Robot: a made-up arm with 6 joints. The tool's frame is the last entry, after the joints.
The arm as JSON. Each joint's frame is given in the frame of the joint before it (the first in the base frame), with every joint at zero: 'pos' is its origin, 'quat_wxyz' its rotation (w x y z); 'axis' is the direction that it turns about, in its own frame. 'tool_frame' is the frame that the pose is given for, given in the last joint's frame.
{
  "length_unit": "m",
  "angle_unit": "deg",
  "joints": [
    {
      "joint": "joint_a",
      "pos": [
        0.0,
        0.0,
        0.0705
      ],
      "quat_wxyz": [
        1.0,
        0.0,
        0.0,
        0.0
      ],
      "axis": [
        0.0,
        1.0,
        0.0
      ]
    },
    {
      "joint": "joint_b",
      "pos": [
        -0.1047,
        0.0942,
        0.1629
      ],
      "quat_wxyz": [
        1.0,
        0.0,
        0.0,
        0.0
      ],
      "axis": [
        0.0,
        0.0,
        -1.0
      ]
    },
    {
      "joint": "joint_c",
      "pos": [
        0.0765,
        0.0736,
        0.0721
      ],
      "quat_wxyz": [
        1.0,
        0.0,
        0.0,
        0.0
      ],
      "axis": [
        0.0,
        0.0,
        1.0
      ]
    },
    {
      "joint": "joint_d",
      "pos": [
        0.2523,
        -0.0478,
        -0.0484
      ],
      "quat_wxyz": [
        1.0,
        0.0,
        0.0,
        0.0
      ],
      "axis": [
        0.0,
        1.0,
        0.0
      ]
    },
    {
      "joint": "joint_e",
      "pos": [
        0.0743,
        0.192,
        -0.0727
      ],
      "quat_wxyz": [
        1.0,
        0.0,
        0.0,
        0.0
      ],
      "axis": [
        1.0,
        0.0,
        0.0
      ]
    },
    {
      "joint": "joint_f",
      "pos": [
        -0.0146,
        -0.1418,
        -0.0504
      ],
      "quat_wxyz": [
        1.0,
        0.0,
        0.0,
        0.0
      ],
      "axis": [
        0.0,
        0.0,
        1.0
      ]
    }
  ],
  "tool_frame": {
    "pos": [
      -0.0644,
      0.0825,
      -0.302
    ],
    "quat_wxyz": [
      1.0,
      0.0,
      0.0,
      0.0
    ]
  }
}
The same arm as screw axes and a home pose.
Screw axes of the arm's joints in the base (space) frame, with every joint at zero. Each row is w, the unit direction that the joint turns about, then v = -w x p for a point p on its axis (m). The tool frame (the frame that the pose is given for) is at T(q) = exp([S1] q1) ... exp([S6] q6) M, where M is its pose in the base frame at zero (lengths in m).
S1 = (0, 1, 0, -0.0705, 0, 0)
S2 = (0, 0, -1, -0.0942, -0.1047, 0)
S3 = (0, 0, 1, 0.1678, 0.0282, 0)
S4 = (0, 1, 0, -0.2571, 0, 0.2241)
S5 = (1, 0, 0, 0, 0.1844, -0.312)
S6 = (0, 0, 1, 0.1702, -0.2838, 0)
M: xyz 0.2194 0.2527 -0.168 (m) rpy 0 0 0 (rad, as in URDF)

